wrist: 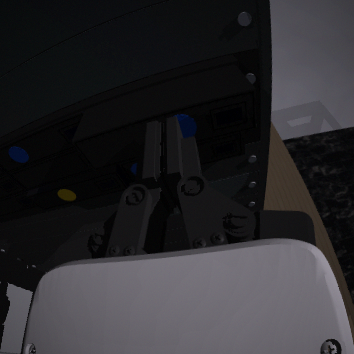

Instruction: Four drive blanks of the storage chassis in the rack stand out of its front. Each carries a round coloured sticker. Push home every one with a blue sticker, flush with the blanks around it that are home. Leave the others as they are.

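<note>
The storage chassis (pixel 125 55) fills the dark upper left of the wrist view. At its upper right a drive blank (pixel 165 95) stands out of the front and carries a blue sticker (pixel 188 126). My gripper (pixel 168 137) is shut and empty, its tips in front of this blank's face, covering the sticker's left edge; whether they touch it I cannot tell. A second blue sticker (pixel 133 169), lower down, is partly hidden by the left finger. A third blue sticker (pixel 19 154) is at the far left, and a yellow sticker (pixel 66 195) is below it. How far their blanks stand out is too dark to tell.
The rack's right side rail has several round screws (pixel 244 19). Right of it are a pale floor (pixel 310 55), a wooden surface (pixel 282 180) and a dark mottled surface (pixel 325 170). The white gripper housing (pixel 185 300) hides the lower part of the view.
</note>
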